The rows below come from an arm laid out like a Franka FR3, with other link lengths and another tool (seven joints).
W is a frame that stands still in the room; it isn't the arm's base.
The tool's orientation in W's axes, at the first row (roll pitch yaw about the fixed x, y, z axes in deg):
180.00, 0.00, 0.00
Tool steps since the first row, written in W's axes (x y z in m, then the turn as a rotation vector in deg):
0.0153, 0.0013, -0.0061, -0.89, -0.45, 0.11
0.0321, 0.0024, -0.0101, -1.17, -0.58, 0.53
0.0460, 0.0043, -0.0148, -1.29, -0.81, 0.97
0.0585, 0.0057, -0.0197, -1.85, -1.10, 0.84
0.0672, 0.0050, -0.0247, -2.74, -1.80, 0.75
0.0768, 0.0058, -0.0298, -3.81, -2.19, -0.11
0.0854, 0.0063, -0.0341, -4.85, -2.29, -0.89
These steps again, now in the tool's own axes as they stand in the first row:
0.0153, -0.0013, 0.0061, -0.89, 0.45, -0.11
0.0321, -0.0024, 0.0101, -1.17, 0.58, -0.53
0.0460, -0.0043, 0.0148, -1.29, 0.81, -0.97
0.0585, -0.0057, 0.0197, -1.85, 1.10, -0.84
0.0672, -0.0050, 0.0247, -2.74, 1.80, -0.75
0.0768, -0.0058, 0.0298, -3.81, 2.19, 0.11
0.0854, -0.0063, 0.0341, -4.85, 2.29, 0.89

